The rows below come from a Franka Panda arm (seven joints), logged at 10 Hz.
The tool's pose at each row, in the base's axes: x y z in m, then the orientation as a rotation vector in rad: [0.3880, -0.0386, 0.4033, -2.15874, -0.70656, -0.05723]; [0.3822, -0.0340, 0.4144, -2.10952, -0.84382, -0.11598]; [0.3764, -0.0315, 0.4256, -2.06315, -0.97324, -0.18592]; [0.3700, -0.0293, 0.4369, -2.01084, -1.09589, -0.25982]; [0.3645, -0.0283, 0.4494, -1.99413, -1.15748, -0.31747]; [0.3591, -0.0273, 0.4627, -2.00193, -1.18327, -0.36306]
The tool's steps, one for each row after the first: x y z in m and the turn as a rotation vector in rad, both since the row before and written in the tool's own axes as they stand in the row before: [0.0004, -0.0131, -0.0026, 0.00403, -0.00542, -0.12532]; [0.0009, -0.0121, -0.0042, -0.00698, 0.00191, -0.12298]; [0.0018, -0.0123, -0.0044, -0.00805, 0.00636, -0.12106]; [0.0038, -0.0115, -0.0063, -0.02286, 0.01055, -0.06471]; [0.0051, -0.0114, -0.0071, -0.03169, 0.01039, -0.02975]
